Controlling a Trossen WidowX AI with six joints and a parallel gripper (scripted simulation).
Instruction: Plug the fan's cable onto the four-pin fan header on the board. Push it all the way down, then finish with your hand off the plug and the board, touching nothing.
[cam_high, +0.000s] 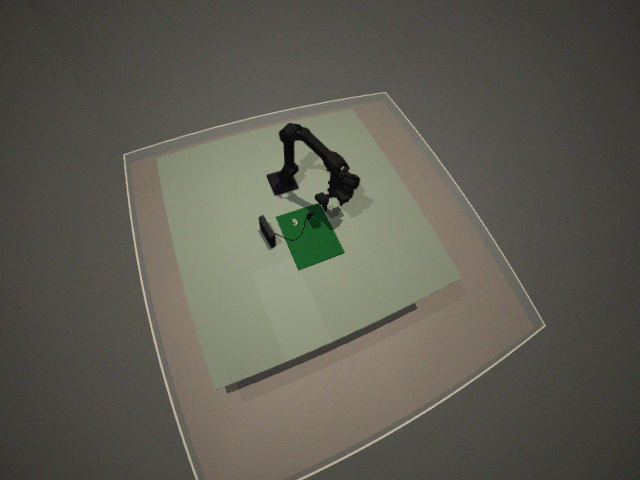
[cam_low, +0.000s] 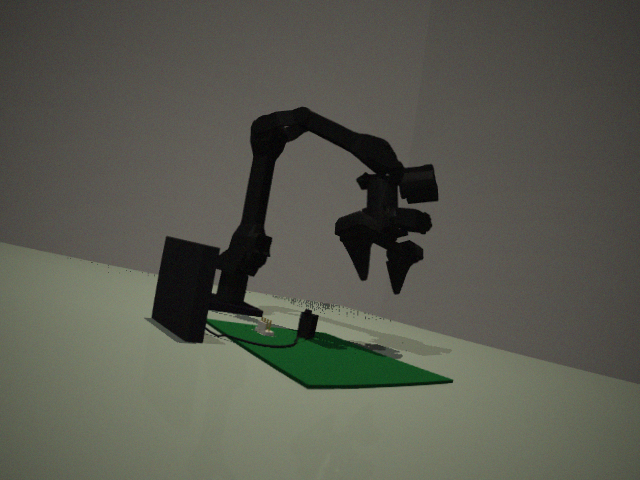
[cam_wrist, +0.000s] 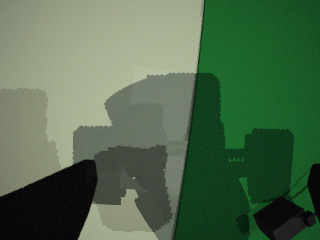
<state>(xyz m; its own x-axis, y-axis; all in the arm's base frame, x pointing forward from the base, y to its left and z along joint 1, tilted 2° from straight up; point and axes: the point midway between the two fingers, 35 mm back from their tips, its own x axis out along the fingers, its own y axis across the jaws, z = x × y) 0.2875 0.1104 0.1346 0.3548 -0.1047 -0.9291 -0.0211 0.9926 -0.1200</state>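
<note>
Now: the black plug 9 cm to the right of my gripper tip, 9 cm below it and 6 cm behind it. Round my gripper tip: fan header 17 cm to the right, 11 cm below, 6 cm behind; green board 14 cm to the right, 12 cm below, 3 cm ahead; black fan 32 cm to the right, 5 cm below, 4 cm behind.
</note>
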